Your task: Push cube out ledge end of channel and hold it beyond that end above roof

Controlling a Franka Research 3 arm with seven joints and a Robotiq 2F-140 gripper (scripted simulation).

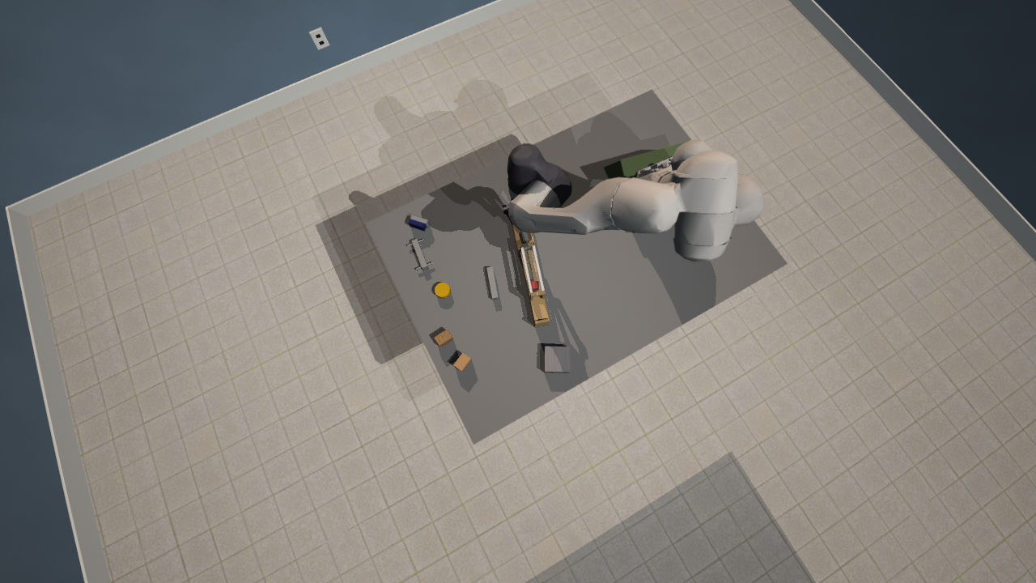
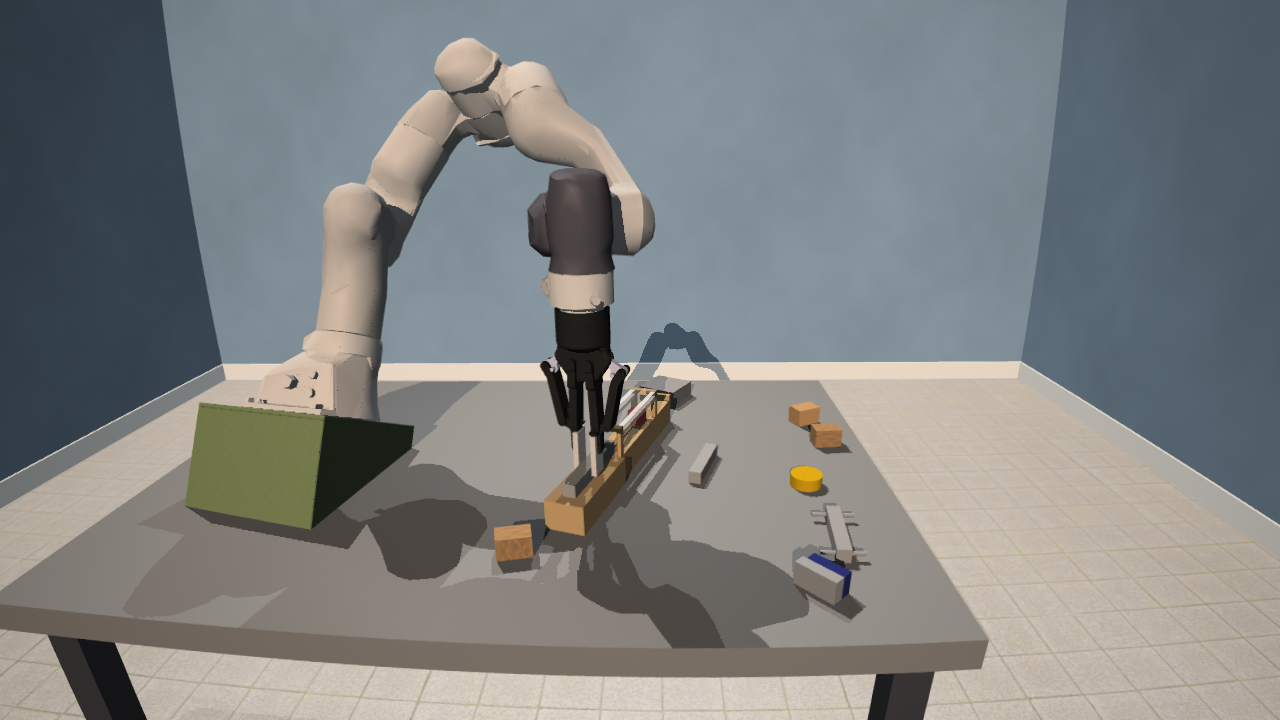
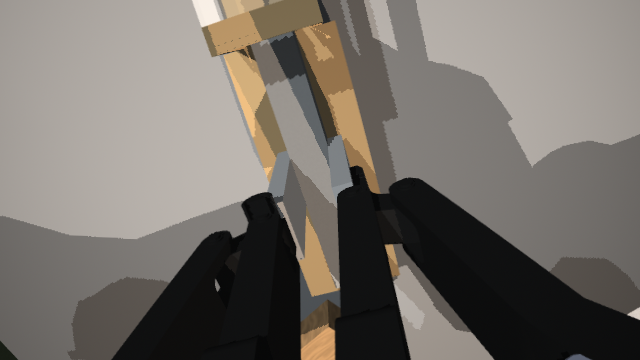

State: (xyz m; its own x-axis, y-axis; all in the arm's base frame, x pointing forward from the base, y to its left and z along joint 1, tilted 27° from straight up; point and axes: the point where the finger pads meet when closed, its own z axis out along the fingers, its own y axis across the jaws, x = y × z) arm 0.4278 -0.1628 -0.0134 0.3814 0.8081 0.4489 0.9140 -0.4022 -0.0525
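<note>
Right now the short grey bar is 19 cm ahead of my hand, 9 cm to the left of it and 7 cm below it. Round my hand: red cube 8 cm ahead, 19 cm to the left, 3 cm below; then long wooden channel 6 cm ahead, 15 cm to the left, 3 cm below; then long grey bar 3 cm below.
</note>
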